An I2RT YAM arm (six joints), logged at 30 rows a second.
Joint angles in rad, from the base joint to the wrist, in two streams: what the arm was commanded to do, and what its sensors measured. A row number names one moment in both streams.
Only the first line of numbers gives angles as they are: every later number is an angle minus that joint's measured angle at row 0.
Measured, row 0: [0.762 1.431 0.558 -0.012 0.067 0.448]
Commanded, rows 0 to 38: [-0.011 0.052 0.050 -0.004 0.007 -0.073]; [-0.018 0.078 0.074 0.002 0.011 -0.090]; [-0.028 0.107 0.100 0.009 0.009 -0.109]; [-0.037 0.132 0.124 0.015 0.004 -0.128]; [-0.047 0.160 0.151 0.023 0.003 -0.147]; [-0.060 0.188 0.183 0.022 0.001 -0.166]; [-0.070 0.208 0.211 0.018 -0.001 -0.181]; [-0.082 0.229 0.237 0.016 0.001 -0.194]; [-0.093 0.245 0.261 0.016 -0.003 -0.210]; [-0.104 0.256 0.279 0.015 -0.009 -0.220]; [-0.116 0.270 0.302 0.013 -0.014 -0.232]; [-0.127 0.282 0.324 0.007 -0.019 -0.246]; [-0.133 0.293 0.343 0.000 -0.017 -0.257]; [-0.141 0.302 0.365 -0.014 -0.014 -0.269]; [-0.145 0.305 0.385 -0.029 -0.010 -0.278]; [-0.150 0.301 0.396 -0.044 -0.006 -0.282]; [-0.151 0.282 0.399 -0.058 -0.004 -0.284]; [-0.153 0.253 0.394 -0.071 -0.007 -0.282]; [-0.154 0.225 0.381 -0.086 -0.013 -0.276]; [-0.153 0.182 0.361 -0.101 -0.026 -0.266]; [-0.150 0.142 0.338 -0.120 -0.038 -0.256]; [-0.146 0.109 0.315 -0.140 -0.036 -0.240]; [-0.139 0.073 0.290 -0.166 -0.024 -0.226]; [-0.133 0.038 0.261 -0.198 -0.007 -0.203]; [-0.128 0.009 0.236 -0.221 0.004 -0.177]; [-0.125 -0.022 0.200 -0.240 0.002 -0.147]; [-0.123 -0.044 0.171 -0.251 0.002 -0.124]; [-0.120 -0.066 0.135 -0.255 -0.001 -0.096]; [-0.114 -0.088 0.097 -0.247 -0.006 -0.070]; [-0.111 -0.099 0.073 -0.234 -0.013 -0.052]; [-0.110 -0.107 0.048 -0.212 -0.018 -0.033]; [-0.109 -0.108 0.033 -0.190 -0.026 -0.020]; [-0.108 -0.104 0.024 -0.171 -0.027 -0.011]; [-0.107 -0.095 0.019 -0.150 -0.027 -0.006]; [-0.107 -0.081 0.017 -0.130 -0.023 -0.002]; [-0.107 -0.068 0.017 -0.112 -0.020 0.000]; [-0.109 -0.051 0.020 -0.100 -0.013 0.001]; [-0.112 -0.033 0.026 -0.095 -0.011 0.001]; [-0.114 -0.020 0.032 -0.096 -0.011 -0.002]
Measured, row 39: [-0.110 -0.045 0.022 -0.147 -0.019 -0.029]
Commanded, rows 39 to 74: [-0.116 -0.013 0.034 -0.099 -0.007 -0.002]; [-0.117 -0.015 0.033 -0.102 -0.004 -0.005]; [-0.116 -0.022 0.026 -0.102 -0.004 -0.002]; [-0.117 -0.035 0.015 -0.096 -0.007 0.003]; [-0.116 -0.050 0.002 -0.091 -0.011 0.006]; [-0.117 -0.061 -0.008 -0.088 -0.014 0.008]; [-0.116 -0.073 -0.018 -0.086 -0.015 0.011]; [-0.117 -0.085 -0.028 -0.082 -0.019 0.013]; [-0.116 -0.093 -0.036 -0.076 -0.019 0.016]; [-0.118 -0.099 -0.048 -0.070 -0.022 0.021]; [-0.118 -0.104 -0.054 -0.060 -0.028 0.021]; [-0.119 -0.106 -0.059 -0.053 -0.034 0.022]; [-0.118 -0.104 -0.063 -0.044 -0.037 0.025]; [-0.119 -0.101 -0.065 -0.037 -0.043 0.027]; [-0.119 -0.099 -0.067 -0.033 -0.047 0.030]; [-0.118 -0.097 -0.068 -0.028 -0.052 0.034]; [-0.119 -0.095 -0.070 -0.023 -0.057 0.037]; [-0.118 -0.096 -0.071 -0.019 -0.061 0.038]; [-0.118 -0.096 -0.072 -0.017 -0.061 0.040]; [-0.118 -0.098 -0.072 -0.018 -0.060 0.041]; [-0.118 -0.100 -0.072 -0.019 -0.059 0.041]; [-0.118 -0.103 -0.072 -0.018 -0.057 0.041]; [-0.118 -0.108 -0.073 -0.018 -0.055 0.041]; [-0.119 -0.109 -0.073 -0.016 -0.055 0.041]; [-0.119 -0.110 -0.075 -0.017 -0.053 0.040]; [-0.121 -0.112 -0.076 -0.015 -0.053 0.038]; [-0.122 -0.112 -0.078 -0.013 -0.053 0.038]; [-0.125 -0.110 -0.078 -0.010 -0.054 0.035]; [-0.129 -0.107 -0.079 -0.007 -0.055 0.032]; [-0.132 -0.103 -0.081 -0.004 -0.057 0.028]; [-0.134 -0.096 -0.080 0.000 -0.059 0.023]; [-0.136 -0.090 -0.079 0.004 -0.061 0.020]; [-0.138 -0.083 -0.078 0.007 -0.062 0.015]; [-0.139 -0.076 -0.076 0.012 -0.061 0.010]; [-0.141 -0.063 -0.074 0.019 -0.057 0.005]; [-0.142 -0.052 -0.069 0.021 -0.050 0.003]
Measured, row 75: [-0.140 -0.073 -0.075 0.021 -0.053 0.019]
